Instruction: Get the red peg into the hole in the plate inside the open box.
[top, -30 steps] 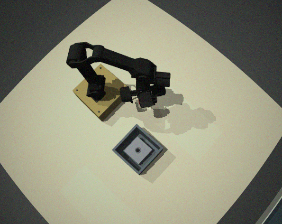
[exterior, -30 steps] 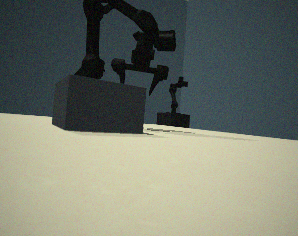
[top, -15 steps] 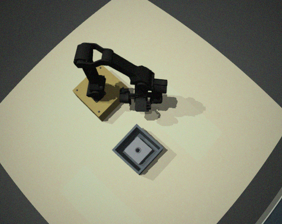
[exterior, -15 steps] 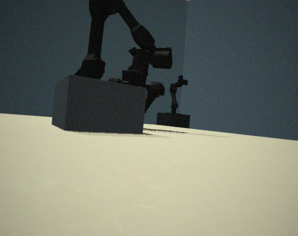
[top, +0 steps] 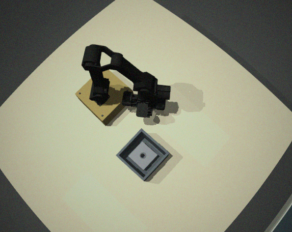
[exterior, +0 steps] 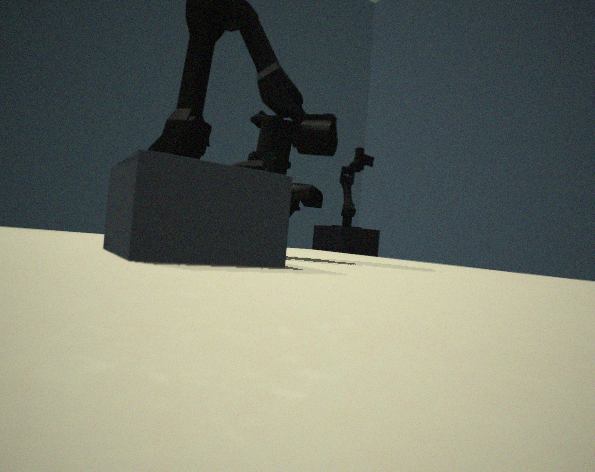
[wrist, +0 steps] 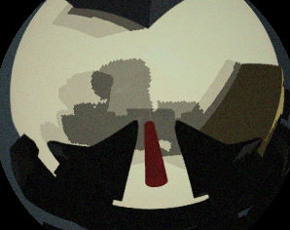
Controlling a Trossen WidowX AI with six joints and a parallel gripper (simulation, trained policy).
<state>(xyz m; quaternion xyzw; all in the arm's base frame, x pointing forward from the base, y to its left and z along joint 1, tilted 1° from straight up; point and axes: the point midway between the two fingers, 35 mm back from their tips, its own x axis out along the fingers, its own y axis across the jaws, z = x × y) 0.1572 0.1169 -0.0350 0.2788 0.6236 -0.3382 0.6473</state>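
The plate is 16 cm ahead of my gripper tip, 16 cm to the right of it and 2 cm above it. Round my gripper tip: grey box (16 cm ahead, 16 cm to the right, 1 cm above); red peg (1 cm to the left, 2 cm above).
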